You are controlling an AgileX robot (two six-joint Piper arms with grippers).
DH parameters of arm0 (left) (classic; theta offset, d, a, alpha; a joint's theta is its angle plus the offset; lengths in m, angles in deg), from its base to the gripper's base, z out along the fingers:
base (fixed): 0 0 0 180
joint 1: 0 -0.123 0 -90
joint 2: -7.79 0 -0.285 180
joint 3: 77.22 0 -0.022 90
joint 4: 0 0.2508 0 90
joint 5: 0 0 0.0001 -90
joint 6: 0 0.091 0 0
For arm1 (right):
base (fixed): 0 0 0 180
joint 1: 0 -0.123 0 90
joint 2: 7.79 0 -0.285 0
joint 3: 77.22 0 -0.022 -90
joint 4: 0 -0.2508 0 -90
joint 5: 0 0 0.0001 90
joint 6: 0 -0.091 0 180
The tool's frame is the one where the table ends.
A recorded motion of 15 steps. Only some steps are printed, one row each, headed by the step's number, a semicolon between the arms.
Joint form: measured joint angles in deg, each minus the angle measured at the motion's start. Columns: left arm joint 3, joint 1, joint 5, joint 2, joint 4, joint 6; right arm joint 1, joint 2, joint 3, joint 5, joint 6, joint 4.
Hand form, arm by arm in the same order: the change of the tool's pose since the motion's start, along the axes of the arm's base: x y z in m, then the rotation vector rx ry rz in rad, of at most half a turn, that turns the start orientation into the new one. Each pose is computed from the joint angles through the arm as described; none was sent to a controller.
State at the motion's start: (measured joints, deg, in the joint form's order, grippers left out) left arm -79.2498 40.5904 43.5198 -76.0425 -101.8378 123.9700; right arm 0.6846 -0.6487 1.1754 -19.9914 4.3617 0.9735
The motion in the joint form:
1: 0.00 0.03 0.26 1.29 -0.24 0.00; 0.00 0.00 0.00 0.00 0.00 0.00
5: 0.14 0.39 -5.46 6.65 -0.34 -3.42; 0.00 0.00 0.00 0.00 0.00 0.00
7: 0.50 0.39 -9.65 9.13 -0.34 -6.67; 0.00 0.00 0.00 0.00 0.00 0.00
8: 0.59 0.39 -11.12 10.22 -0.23 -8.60; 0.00 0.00 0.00 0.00 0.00 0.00
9: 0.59 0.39 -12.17 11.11 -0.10 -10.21; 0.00 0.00 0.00 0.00 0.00 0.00
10: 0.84 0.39 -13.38 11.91 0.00 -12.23; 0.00 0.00 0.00 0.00 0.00 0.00
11: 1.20 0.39 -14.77 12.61 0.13 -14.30; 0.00 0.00 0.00 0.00 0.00 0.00
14: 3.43 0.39 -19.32 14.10 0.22 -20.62; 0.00 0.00 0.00 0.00 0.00 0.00
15: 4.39 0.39 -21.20 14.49 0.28 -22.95; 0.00 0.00 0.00 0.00 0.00 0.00
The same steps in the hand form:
1: -0.0059 0.0052 0.0059 -0.0177 -0.0132 0.0032; 0.0000 0.0000 0.0000 0.0000 0.0000 0.0000
5: -0.0320 0.0167 0.0320 -0.1372 -0.1081 -0.1004; 0.0000 0.0000 0.0000 0.0000 0.0000 0.0000
7: -0.0447 0.0207 0.0426 -0.2148 -0.1535 -0.1740; 0.0000 0.0000 0.0000 0.0000 0.0000 0.0000
8: -0.0505 0.0232 0.0474 -0.2563 -0.1726 -0.2009; 0.0000 0.0000 0.0000 0.0000 0.0000 0.0000
9: -0.0554 0.0257 0.0516 -0.2907 -0.1886 -0.2208; 0.0000 0.0000 0.0000 0.0000 0.0000 0.0000
10: -0.0596 0.0272 0.0540 -0.3288 -0.1989 -0.2440; 0.0000 0.0000 0.0000 0.0000 0.0000 0.0000
11: -0.0632 0.0279 0.0556 -0.3650 -0.2062 -0.2705; 0.0000 0.0000 0.0000 0.0000 0.0000 0.0000
14: -0.0695 0.0249 0.0514 -0.4617 -0.1943 -0.3556; 0.0000 0.0000 0.0000 0.0000 0.0000 0.0000
15: -0.0710 0.0227 0.0486 -0.4940 -0.1835 -0.3898; 0.0000 0.0000 0.0000 0.0000 0.0000 0.0000

